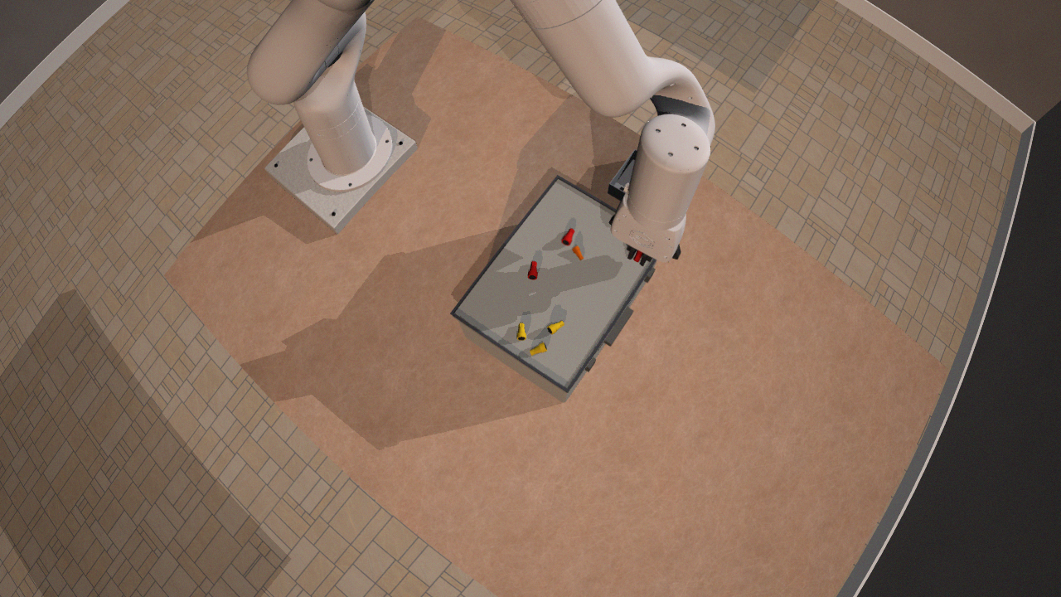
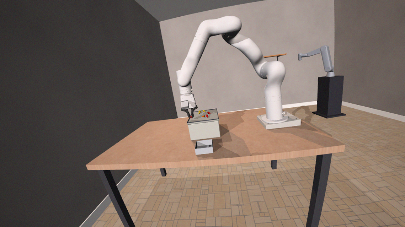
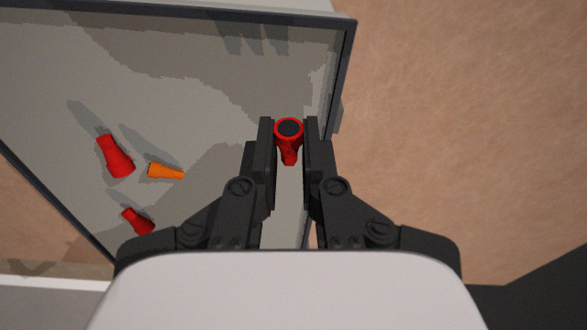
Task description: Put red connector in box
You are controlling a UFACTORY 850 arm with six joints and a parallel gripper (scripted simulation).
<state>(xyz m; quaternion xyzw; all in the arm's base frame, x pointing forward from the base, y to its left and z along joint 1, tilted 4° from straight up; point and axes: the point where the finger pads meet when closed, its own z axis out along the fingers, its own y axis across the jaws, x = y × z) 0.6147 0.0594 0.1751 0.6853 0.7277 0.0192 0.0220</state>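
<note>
Now: the orange connector 9 cm behind my hand, 5 cm to the right of it and 3 cm below it. Also, from my hand: tool case: 9 cm to the right, 8 cm behind, 7 cm below.
</note>
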